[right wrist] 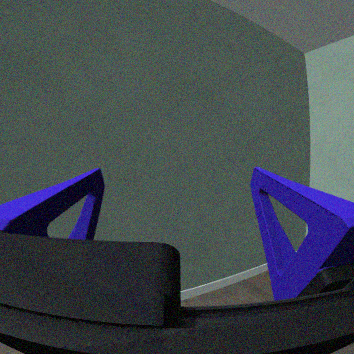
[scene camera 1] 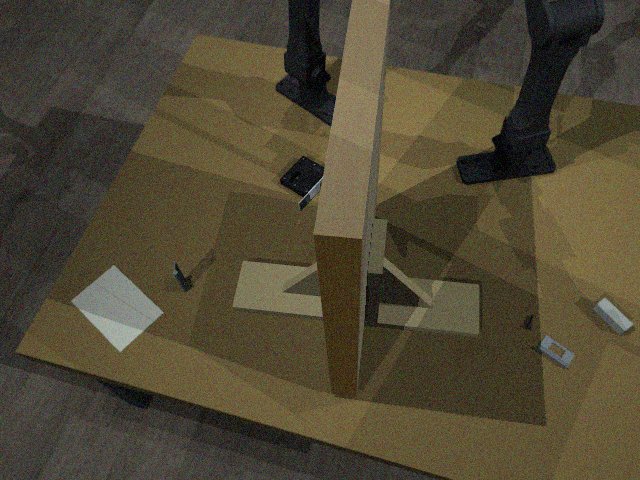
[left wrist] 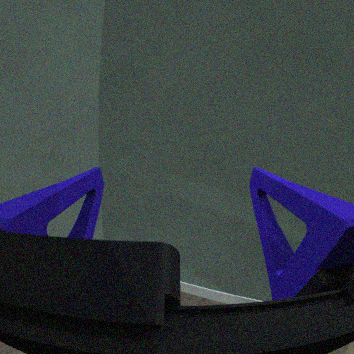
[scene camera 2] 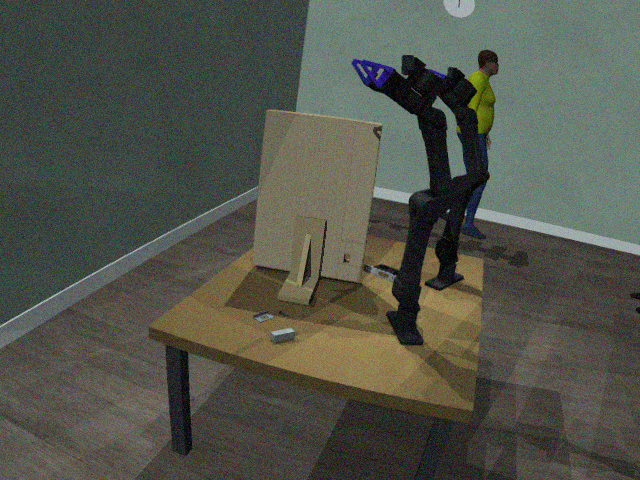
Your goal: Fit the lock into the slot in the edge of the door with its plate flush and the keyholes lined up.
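Where they show: left gripper, fingertip midpoint: (left wrist: 176, 175) (scene camera 2: 356, 61); right gripper, fingertip midpoint: (right wrist: 176, 175); left arm's base at its link origin: (scene camera 1: 504, 166) (scene camera 2: 404, 328); right arm's base at its link origin: (scene camera 1: 314, 100) (scene camera 2: 444, 281).
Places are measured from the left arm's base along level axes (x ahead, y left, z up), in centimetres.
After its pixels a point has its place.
Observation:
The door (scene camera 1: 347, 170) @[x 37.5, y -40.1, z 56.1 cm] (scene camera 2: 315, 175) @[x 27.2, y -35.0, z 36.2 cm] stands upright on the table, with a small keyhole opening (scene camera 2: 346, 257) low on its face near the arms' side. The lock (scene camera 1: 301, 174) @[x -4.0, y -44.1, z 1.5 cm] (scene camera 2: 383, 271) @[x -1.8, y -39.3, z 2.5 cm] lies on the table at the left of the door in scene camera 1, a black case with a silver plate, partly hidden by the door. It is apart from both grippers. My left gripper (scene camera 2: 360, 73) @[x 25.0, y 2.1, z 75.8 cm] (left wrist: 176, 175) @[x 25.0, y 2.1, z 75.8 cm] is open and empty, raised above the door's height. My right gripper (right wrist: 176, 175) @[x -10.9, y -57.1, z 77.4 cm] is open and empty; in scene camera 2 it is mostly hidden behind the left arm. The slot in the door's edge does not show.
The door's foot (scene camera 1: 454, 306) @[x 31.3, y -19.3, z 1.8 cm] (scene camera 2: 295, 293) @[x 31.6, y -18.0, z 1.8 cm] spreads on both sides. A silver plate with a window (scene camera 1: 567, 358) @[x 43.3, y -1.8, z 0.2 cm] (scene camera 2: 263, 316) @[x 41.9, y -4.1, z 0.0 cm], a silver block (scene camera 1: 613, 315) @[x 37.3, y 8.1, z 2.2 cm] (scene camera 2: 282, 335) @[x 37.2, y 9.8, z 1.7 cm] and a small dark piece (scene camera 1: 528, 321) @[x 35.7, y -6.3, z 0.6 cm] lie at one side. A white sheet (scene camera 1: 116, 299) @[x 19.3, y -83.5, z 0.1 cm] and a dark upright piece (scene camera 1: 180, 277) @[x 19.4, y -69.4, z 5.7 cm] are at the other.

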